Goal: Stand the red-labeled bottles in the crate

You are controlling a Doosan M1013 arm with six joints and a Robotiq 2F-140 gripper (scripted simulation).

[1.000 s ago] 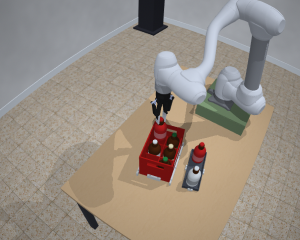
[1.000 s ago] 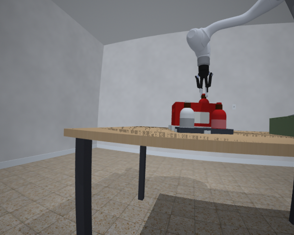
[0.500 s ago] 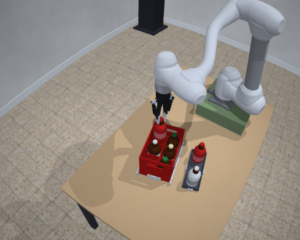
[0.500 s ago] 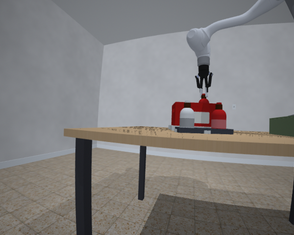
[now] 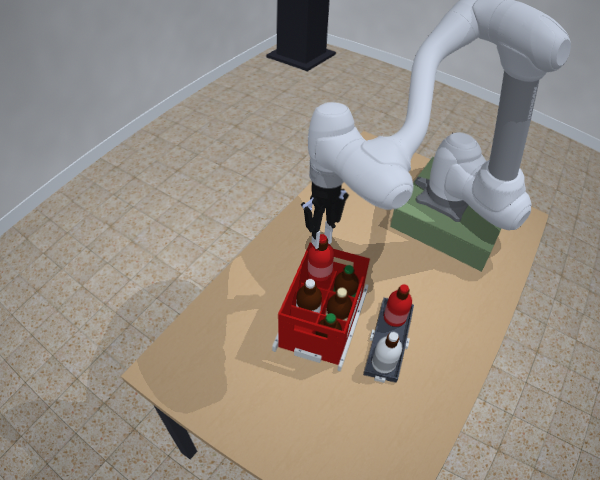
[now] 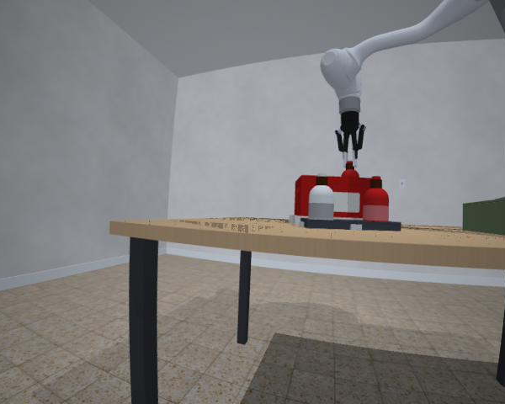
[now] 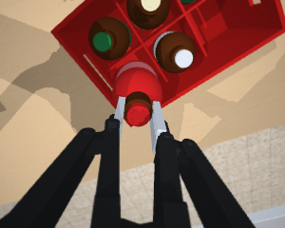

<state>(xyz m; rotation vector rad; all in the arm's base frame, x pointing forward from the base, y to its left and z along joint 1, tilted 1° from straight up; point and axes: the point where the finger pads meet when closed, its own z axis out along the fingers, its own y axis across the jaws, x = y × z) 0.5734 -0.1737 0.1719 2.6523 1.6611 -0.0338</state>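
The red crate lies 190 mm below my hand, 70 mm to the left of it and 70 mm ahead of it. Round my hand: grey-labeled bottle (310 mm to the left, 190 mm below, 90 mm ahead).
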